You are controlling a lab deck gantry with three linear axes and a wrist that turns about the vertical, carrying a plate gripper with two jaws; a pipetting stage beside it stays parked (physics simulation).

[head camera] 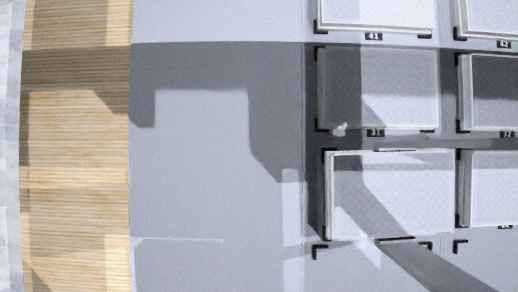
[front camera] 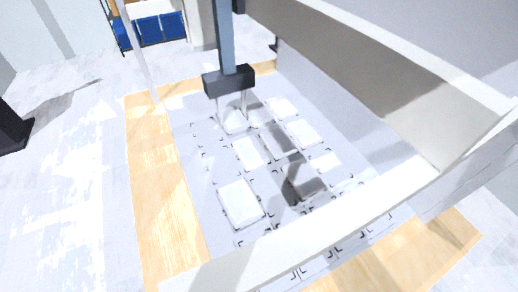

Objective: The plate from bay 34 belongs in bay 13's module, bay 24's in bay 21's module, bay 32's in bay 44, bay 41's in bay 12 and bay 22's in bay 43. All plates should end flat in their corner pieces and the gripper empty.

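Places are measured from the robot's base along level axes (x left, y down, z back), in metres.
Pixels of known places: gripper, fingertip midpoint: (head camera: 391,193) (front camera: 232,118); robot's base, link origin: (front camera: 190,124).
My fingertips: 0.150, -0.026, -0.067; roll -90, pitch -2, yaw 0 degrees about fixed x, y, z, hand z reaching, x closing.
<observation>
For each thing: its middle in the pictures, then the offset to it from my fingertips, as dx, dy, dz.
- pale plate, body centre: (head camera: 391,193) (front camera: 232,118) +0.000, +0.000, +0.000
- Bay 22's plate, body centre: (head camera: 513,187) (front camera: 250,151) +0.000, +0.019, -0.161
- bay 32's plate, body centre: (head camera: 512,93) (front camera: 278,141) +0.107, +0.019, -0.161
- bay 41's plate, body centre: (front camera: 281,107) +0.214, +0.019, +0.003
- bay 42's plate, body centre: (head camera: 507,3) (front camera: 303,132) +0.214, +0.019, -0.161
My gripper (front camera: 232,119) (head camera: 396,195) is down at bay 21's module. Its jaws lie along the two long edges of a pale plate (front camera: 236,123) (head camera: 390,205) and appear shut on it. The plate looks level over the module; whether it bears on all its corner pieces is hidden. Another plate (front camera: 241,202) lies flat in bay 13's module. Bay 22's plate (front camera: 247,152) (head camera: 495,190), bay 32's plate (front camera: 279,140) (head camera: 495,95) and bay 41's plate (front camera: 281,107) (head camera: 390,12) lie in their bays. The right parts of bays 22 and 32 are cut off in the head view.
Bay 31 holds a plate (head camera: 400,90) next to bay 21, and bay 42's plate (front camera: 302,132) (head camera: 492,15) lies beyond bay 32. A plate (front camera: 306,186) lies in shadow nearer the front. The gantry's pale beam (front camera: 300,230) crosses the near deck and hides part of it.
</observation>
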